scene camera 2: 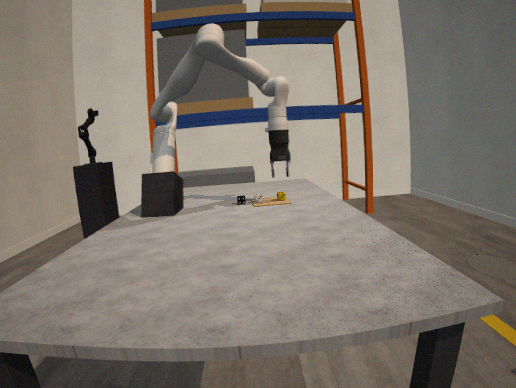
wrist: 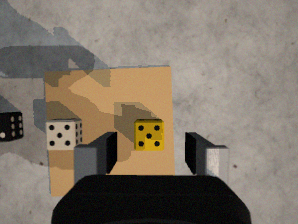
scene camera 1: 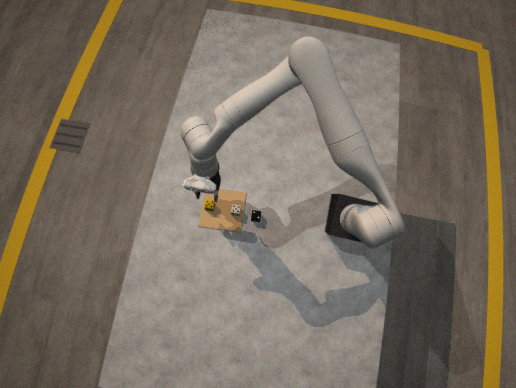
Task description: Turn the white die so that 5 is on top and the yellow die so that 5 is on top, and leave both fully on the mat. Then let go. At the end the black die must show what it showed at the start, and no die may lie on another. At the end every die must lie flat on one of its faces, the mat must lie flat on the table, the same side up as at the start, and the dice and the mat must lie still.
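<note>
Scene camera 1 shows a tan mat (scene camera 1: 221,218). The mat appears again in the wrist view (wrist: 106,100), which also shows the gripper (wrist: 151,146), together with a yellow die (wrist: 148,133) and a white die (wrist: 61,134).
</note>
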